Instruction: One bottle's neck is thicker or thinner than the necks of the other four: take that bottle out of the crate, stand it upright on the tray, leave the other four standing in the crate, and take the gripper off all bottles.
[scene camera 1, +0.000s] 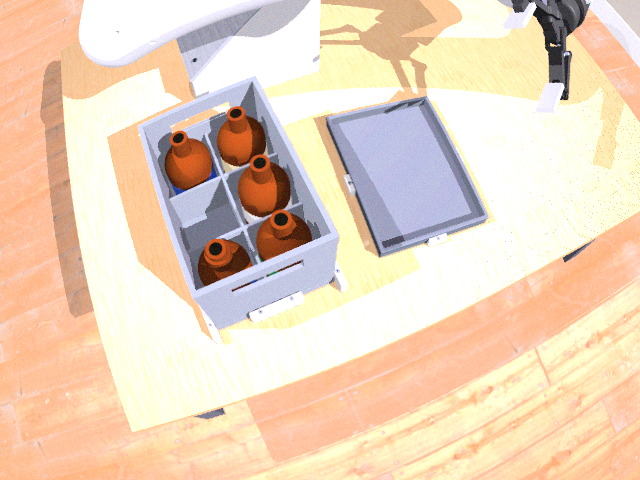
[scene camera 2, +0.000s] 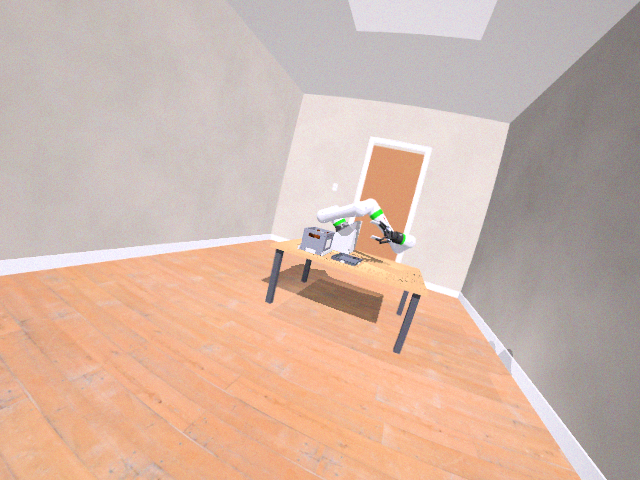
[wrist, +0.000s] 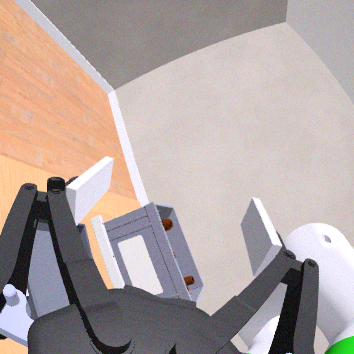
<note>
My gripper (scene camera 1: 530, 69) is open, holding nothing. I also see a grey tray (scene camera 1: 409, 179).
My gripper is seen too in the wrist view (wrist: 178, 192). The grey tray is seen too in the wrist view (wrist: 45, 292).
</note>
